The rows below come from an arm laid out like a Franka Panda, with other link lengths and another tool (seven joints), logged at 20 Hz.
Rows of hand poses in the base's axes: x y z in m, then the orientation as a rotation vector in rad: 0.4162, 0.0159, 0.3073, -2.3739, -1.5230, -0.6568; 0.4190, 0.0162, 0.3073, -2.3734, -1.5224, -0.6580; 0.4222, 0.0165, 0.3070, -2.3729, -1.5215, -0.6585; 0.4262, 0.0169, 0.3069, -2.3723, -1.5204, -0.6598; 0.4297, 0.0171, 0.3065, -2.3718, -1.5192, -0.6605; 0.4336, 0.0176, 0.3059, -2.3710, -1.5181, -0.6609; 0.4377, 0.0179, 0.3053, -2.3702, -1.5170, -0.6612; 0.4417, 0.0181, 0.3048, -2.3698, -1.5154, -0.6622
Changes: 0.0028, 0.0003, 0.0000, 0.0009, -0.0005, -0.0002; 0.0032, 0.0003, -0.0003, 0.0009, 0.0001, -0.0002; 0.0040, 0.0004, -0.0001, 0.0013, -0.0004, -0.0003; 0.0035, 0.0002, -0.0004, 0.0011, 0.0001, -0.0004; 0.0039, 0.0005, -0.0006, 0.0012, 0.0003, -0.0001; 0.0041, 0.0003, -0.0006, 0.0012, 0.0004, -0.0001; 0.0040, 0.0002, -0.0005, 0.0013, 0.0000, -0.0006
